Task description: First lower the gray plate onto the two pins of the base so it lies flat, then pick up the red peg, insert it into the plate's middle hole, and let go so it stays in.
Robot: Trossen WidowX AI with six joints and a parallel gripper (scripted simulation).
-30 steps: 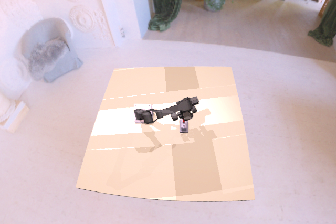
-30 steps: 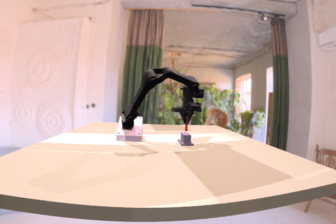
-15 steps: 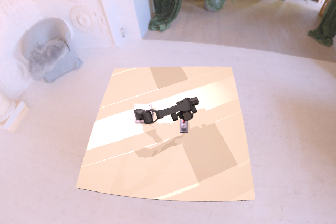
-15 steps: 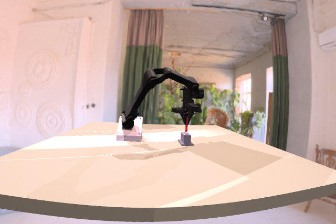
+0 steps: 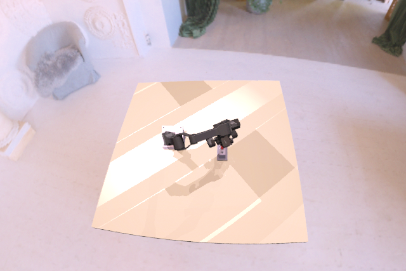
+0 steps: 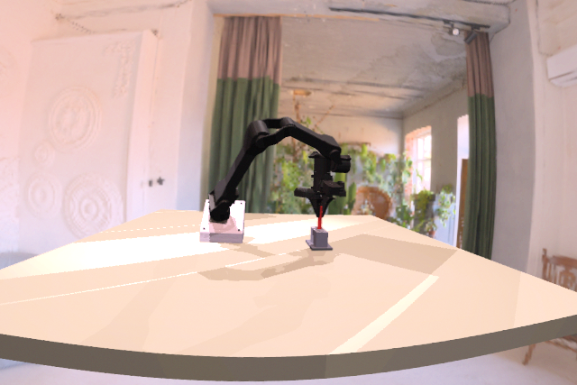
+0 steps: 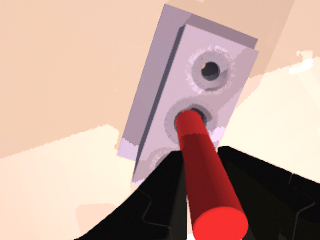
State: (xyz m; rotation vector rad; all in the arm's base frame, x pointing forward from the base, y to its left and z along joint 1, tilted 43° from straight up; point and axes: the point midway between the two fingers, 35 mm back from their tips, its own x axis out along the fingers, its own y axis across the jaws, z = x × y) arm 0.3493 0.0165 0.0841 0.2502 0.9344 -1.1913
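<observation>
Right now my gripper tip is right at the red peg. Also, from my gripper tip: base (9 cm below); then gray plate (5 cm below).
</observation>
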